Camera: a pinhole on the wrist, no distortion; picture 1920 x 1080 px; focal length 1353.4 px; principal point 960.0 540.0 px. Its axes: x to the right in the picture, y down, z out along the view. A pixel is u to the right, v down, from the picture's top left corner.
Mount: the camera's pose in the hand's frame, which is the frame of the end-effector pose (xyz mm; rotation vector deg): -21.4 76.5 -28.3 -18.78 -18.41 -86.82
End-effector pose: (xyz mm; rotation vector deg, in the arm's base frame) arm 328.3 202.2 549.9 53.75 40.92 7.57
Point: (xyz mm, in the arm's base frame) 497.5 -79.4 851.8
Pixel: 1470 155
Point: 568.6 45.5 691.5
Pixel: 1637 841
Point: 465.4 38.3 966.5
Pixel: 932 68
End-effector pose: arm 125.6 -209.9 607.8 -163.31 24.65 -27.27
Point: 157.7 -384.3 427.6
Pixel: 697 904
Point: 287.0 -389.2 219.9
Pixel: 1057 896
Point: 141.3 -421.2 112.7
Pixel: 851 451
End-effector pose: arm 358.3 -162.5 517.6 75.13 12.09 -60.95
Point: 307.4 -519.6 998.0
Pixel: 884 199
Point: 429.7 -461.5 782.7
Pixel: 833 675
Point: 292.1 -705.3 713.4
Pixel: 1384 852
